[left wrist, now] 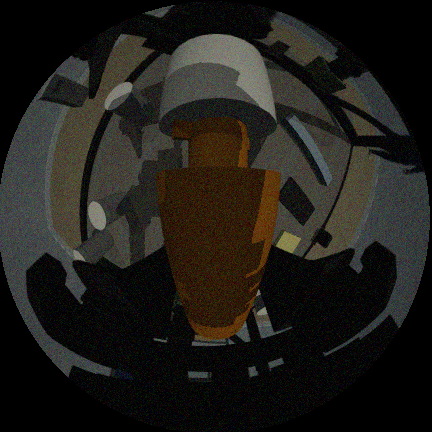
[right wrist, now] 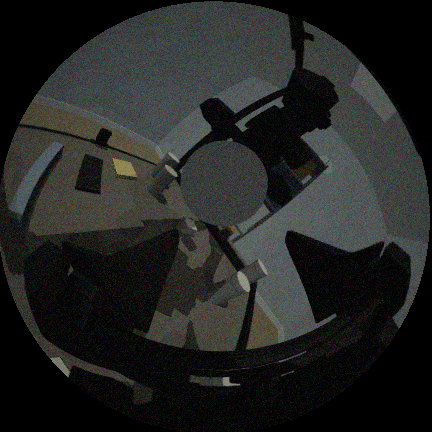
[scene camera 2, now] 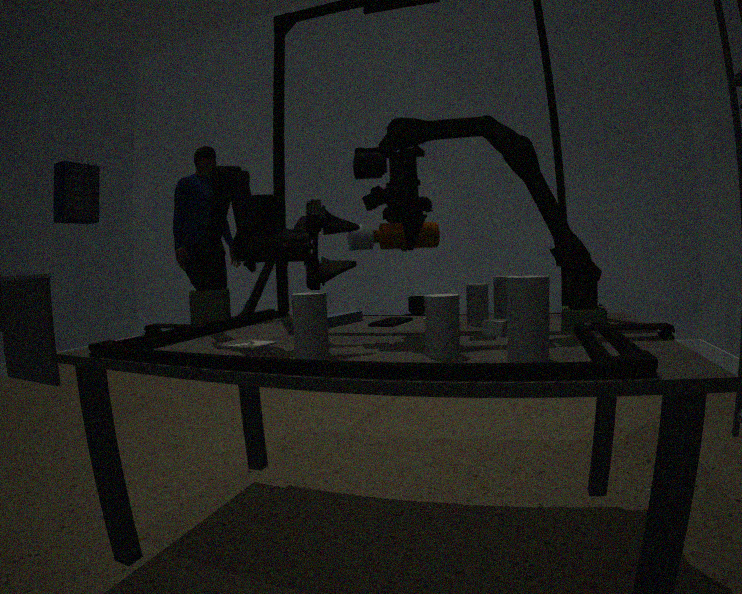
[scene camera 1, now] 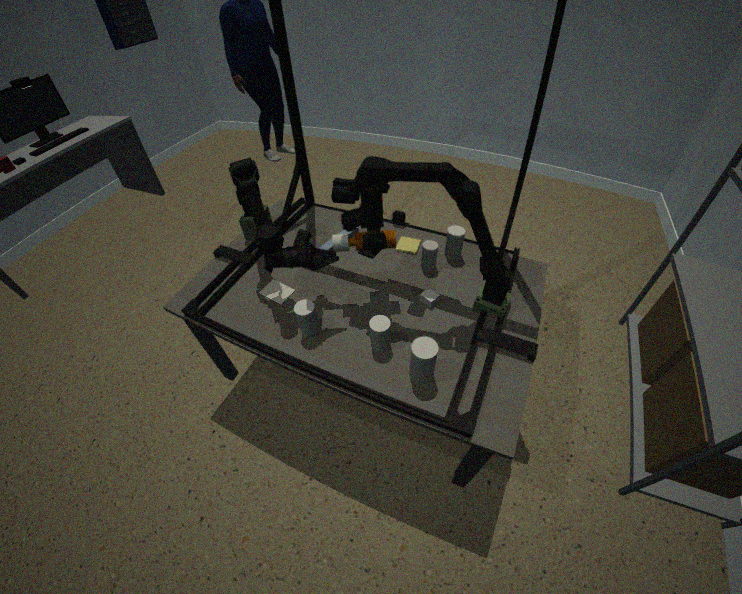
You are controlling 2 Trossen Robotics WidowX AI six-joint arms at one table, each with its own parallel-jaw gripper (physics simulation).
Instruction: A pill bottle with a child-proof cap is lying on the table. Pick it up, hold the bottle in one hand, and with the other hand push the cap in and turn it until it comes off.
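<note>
An orange pill bottle (scene camera 1: pixel 388 237) (scene camera 2: pixel 428 235) (left wrist: pixel 215 225) is held level well above the table. Its white cap (scene camera 1: pixel 340 241) (scene camera 2: pixel 361 237) (left wrist: pixel 215 65) (right wrist: pixel 225 182) faces the right arm; a stretch of orange neck shows between cap and body. My left gripper (scene camera 1: pixel 371 247) (scene camera 2: pixel 408 238) (left wrist: pixel 214 240) points down and is shut on the bottle's body. My right gripper (scene camera 2: pixel 356 246) (right wrist: pixel 234 235) is wide open and empty, level, with its fingertips near the cap's outer end. In scene camera 2 its upper fingertip overlaps the cap's top edge; whether they touch is unclear.
Several grey cylinders (scene camera 1: pixel 379 337) (scene camera 2: pixel 441 328) stand on the table, one tall cylinder (scene camera 1: pixel 423 368) (scene camera 2: pixel 527 318) at the front right. A yellow block (scene camera 1: pixel 408 245) (left wrist: pixel 289 242) (right wrist: pixel 124 168) and a dark flat tile (left wrist: pixel 296 200) (right wrist: pixel 90 172) lie at the back. A person (scene camera 1: pixel 253 61) stands behind.
</note>
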